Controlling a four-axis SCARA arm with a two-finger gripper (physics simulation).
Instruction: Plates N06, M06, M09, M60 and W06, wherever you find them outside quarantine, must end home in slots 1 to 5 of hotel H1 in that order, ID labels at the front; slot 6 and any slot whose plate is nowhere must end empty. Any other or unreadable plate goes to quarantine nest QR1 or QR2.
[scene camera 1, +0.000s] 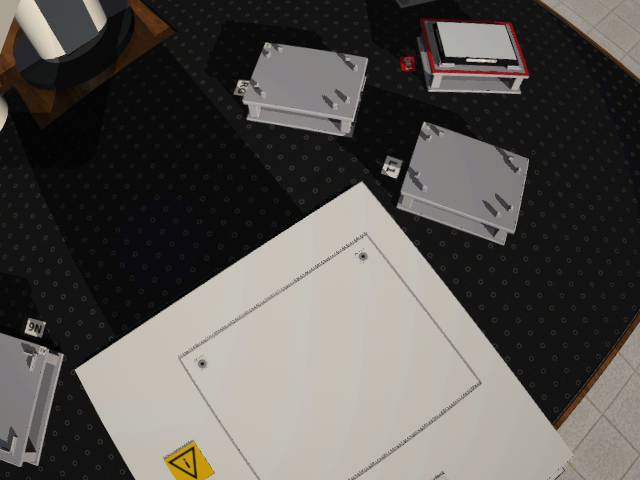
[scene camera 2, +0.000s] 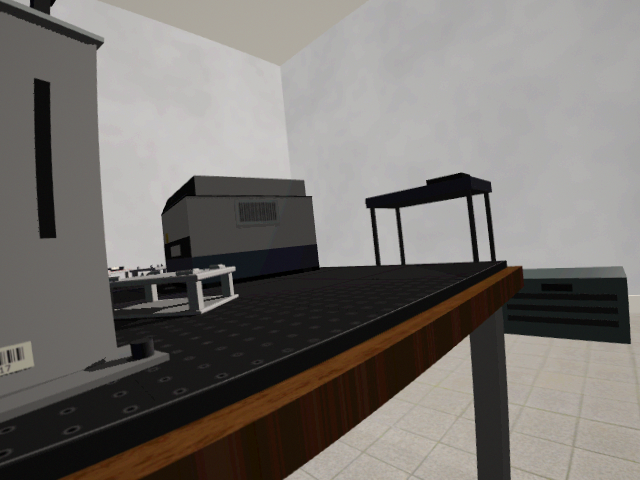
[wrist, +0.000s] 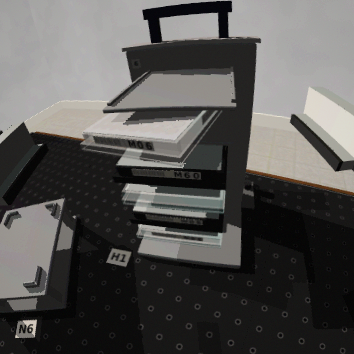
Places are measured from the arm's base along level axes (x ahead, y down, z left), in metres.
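Where they show: gripper, between the fingertips: (wrist: 162, 114); arm's base, origin of its link: (scene camera 1: 75, 40).
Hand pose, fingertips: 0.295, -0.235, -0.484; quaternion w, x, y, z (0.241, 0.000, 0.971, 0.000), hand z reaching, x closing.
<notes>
Things, the pixels of their top centre, and the offset from my fingertips, as dx, dy, dz. "spot": a spot on its surface instead.
- hotel H1, a spot on its surface: (wrist: 241, 100) spot: -0.014, +0.045, -0.145
- hotel's top grey shelf, centre of its top: (wrist: 179, 82) +0.029, +0.008, -0.080
- clear-sided plate M06, centre of its top: (wrist: 165, 97) +0.032, +0.014, -0.060
- dark plate M60, centre of its top: (wrist: 180, 126) +0.026, +0.046, -0.070
- clear layer, centre of its top: (wrist: 183, 150) +0.026, +0.072, -0.070
- dark plate, centre of its top: (wrist: 185, 170) +0.026, +0.098, -0.070
- clear plate, centre of its top: (wrist: 187, 188) +0.026, +0.124, -0.070
- dark plate with a pale top, centre of its top: (scene camera 1: 476, 40) +0.273, +0.158, +0.950
- red-rimmed nest QR1, a spot on its surface: (scene camera 1: 521, 54) spot: +0.335, +0.171, +1.002
- Bare nests RG, centre of its top: (scene camera 1: 306, 73) +0.151, +0.162, +0.697
- L1, centre of its top: (scene camera 1: 470, 170) (scene camera 2: 160, 263) +0.419, +0.162, +0.752
- N6, centre of its top: (scene camera 2: 167, 270) (wrist: 17, 241) +0.228, +0.166, +0.074
- large white device, centre of its top: (scene camera 1: 320, 427) (scene camera 2: 232, 189) +0.527, -0.030, +0.386
- tall grey housing, a spot on its surface: (scene camera 2: 56, 180) spot: +0.089, +0.092, -0.151
In the wrist view my gripper (wrist: 162, 114) is open and empty, its fingers wide apart at the left and right edges, with hotel H1 (wrist: 241, 100) between them in the picture. The hotel's top grey shelf (wrist: 175, 90) is bare. Below it a clear-sided plate M06 (wrist: 140, 144) sits with its label forward, then a dark plate M60 (wrist: 186, 175). Lower are a clear layer (wrist: 175, 197), a dark plate (wrist: 175, 219) and a clear plate (wrist: 180, 237), whose labels I cannot read. A dark plate with a pale top (scene camera 1: 478, 41) sits on red-rimmed nest QR1 (scene camera 1: 521, 54); its label is unreadable.
Bare nests RG (scene camera 1: 307, 77), L1 (scene camera 1: 467, 175) and N6 (scene camera 1: 15, 392) (wrist: 32, 250) stand on the black table. A large white device (scene camera 1: 330, 335) stands among them. A tall grey housing (scene camera 2: 56, 180), a boxy device (scene camera 2: 250, 227) and a dark stand (scene camera 2: 418, 197) show in scene camera 2.
</notes>
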